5 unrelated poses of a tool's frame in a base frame.
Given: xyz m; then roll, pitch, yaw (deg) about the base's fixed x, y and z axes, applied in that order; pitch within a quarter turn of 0, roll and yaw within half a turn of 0.
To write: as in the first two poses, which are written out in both.
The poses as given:
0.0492 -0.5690 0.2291 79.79 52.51 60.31
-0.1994 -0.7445 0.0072 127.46 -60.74 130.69
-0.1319 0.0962 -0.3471 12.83 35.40 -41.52
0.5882 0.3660 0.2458 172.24 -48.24 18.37
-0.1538 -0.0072 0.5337 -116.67 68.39 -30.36
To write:
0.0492 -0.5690 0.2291 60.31 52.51 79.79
-0.1994 -0.7445 0.0072 130.69 -60.74 127.46
-0.1319 0.0962 -0.3471 -41.52 35.40 12.83
0.5882 0.3660 0.2458 18.37 -48.24 172.24
-0.1538 -0.0072 0.5337 -30.36 68.39 -116.67

